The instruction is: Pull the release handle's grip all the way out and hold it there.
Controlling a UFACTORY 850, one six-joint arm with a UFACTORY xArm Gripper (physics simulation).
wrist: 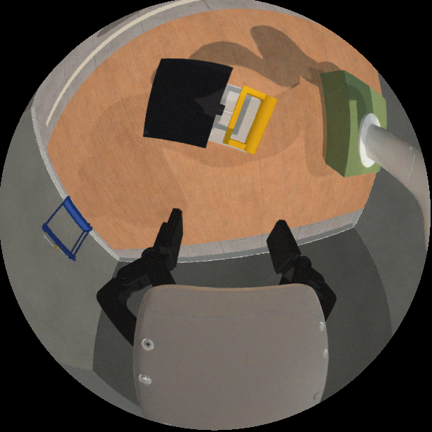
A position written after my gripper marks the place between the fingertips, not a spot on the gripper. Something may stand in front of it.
Note:
I see my gripper (pixel 229 226) and a grey base plate (pixel 250 104).

